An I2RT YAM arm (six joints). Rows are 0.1 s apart.
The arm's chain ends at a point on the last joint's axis. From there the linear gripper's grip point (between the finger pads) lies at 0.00 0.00 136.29 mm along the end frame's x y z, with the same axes.
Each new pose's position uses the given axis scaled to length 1; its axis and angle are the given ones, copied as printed.
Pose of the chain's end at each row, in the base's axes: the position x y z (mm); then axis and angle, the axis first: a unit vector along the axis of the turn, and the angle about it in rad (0 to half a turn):
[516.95 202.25 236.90 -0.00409 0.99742 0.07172 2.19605]
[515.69 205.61 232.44 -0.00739 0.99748 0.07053 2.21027]
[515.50 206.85 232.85 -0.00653 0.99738 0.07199 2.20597]
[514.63 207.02 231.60 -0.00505 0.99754 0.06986 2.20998]
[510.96 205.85 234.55 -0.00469 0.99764 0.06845 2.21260]
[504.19 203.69 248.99 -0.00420 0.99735 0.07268 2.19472]
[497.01 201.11 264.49 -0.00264 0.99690 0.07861 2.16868]
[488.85 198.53 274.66 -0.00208 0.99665 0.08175 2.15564]
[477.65 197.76 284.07 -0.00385 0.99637 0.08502 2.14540]
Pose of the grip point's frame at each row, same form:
[627.11 218.16 158.24 -0.00409 0.99742 0.07172 2.19605]
[624.66 221.73 152.19 -0.00739 0.99748 0.07053 2.21027]
[624.82 223.16 153.11 -0.00653 0.99738 0.07199 2.20597]
[623.67 222.74 151.36 -0.00505 0.99754 0.06986 2.20998]
[619.80 221.24 153.98 -0.00469 0.99764 0.06845 2.21260]
[614.44 219.81 170.51 -0.00420 0.99735 0.07268 2.19472]
[609.26 218.10 189.09 -0.00264 0.99690 0.07861 2.16868]
[602.07 216.00 200.83 -0.00208 0.99665 0.08175 2.15564]
[591.57 216.02 211.52 -0.00385 0.99637 0.08502 2.14540]

